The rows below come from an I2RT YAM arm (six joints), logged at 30 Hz.
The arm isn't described. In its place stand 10 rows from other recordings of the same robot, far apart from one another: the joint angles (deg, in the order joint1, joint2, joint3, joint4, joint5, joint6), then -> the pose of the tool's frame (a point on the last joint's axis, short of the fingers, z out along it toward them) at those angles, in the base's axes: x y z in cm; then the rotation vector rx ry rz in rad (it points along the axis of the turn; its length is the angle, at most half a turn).
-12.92, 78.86, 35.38, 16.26, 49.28, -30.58 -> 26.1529 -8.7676 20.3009 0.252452 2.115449 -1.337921
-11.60, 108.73, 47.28, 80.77, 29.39, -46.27 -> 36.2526 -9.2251 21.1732 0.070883 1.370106 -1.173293
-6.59, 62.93, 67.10, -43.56, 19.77, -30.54 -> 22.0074 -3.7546 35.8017 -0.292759 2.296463 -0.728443
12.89, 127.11, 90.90, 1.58, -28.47, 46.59 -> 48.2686 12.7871 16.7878 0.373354 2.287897 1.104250
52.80, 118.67, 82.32, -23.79, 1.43, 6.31 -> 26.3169 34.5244 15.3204 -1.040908 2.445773 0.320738
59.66, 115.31, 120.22, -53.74, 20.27, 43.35 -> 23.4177 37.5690 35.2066 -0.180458 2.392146 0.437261
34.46, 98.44, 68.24, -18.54, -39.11, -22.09 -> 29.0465 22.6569 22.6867 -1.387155 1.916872 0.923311
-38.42, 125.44, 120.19, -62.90, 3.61, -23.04 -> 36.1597 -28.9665 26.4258 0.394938 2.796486 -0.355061
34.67, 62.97, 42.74, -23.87, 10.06, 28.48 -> 19.1852 12.5135 24.4354 -0.039422 2.351211 0.344816
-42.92, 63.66, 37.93, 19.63, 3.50, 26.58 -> 18.7844 -17.7646 28.6142 0.997483 1.356765 -0.265927
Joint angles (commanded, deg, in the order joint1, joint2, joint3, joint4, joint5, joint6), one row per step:
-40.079, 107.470, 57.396, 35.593, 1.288, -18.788
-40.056, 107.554, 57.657, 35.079, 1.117, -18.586
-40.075, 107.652, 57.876, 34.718, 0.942, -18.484
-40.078, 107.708, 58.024, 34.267, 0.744, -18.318
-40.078, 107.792, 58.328, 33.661, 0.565, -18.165
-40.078, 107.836, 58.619, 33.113, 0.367, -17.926
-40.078, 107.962, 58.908, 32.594, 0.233, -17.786
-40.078, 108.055, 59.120, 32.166, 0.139, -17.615
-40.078, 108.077, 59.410, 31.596, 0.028, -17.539
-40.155, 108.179, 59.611, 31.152, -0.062, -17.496
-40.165, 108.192, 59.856, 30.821, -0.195, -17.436
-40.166, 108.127, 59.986, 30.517, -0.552, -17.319
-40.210, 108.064, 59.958, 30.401, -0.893, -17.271
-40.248, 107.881, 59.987, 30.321, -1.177, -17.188
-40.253, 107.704, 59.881, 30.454, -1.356, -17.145
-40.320, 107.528, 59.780, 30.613, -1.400, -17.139
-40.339, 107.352, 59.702, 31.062, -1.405, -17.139
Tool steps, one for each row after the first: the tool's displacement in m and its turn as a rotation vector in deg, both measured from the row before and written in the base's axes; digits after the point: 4 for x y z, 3 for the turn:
0.0007, -0.0002, -0.0001, 0.397, 0.101, 0.137
0.0005, -0.0004, -0.0002, 0.263, 0.090, 0.124
0.0003, -0.0001, -0.0004, 0.392, 0.136, 0.144
0.0006, -0.0004, 0.0000, 0.397, 0.168, 0.131
0.0006, -0.0003, 0.0003, 0.410, 0.046, 0.125
0.0006, -0.0004, -0.0002, 0.360, 0.161, 0.089
0.0005, -0.0003, -0.0003, 0.345, 0.113, 0.041
0.0005, -0.0003, 0.0004, 0.275, 0.163, 0.084
0.0001, -0.0007, -0.0004, 0.274, 0.220, -0.004
0.0005, -0.0004, 0.0006, 0.138, 0.013, 0.099
0.0002, 0.0001, 0.0006, 0.238, -0.058, 0.304
-0.0003, 0.0001, 0.0001, 0.167, -0.034, 0.266
-0.0002, 0.0001, 0.0013, 0.042, -0.206, 0.208
-0.0003, 0.0004, 0.0009, -0.059, -0.216, 0.153
-0.0006, -0.0001, 0.0009, -0.137, -0.191, -0.027
-0.0003, 0.0000, 0.0016, -0.353, -0.418, -0.014

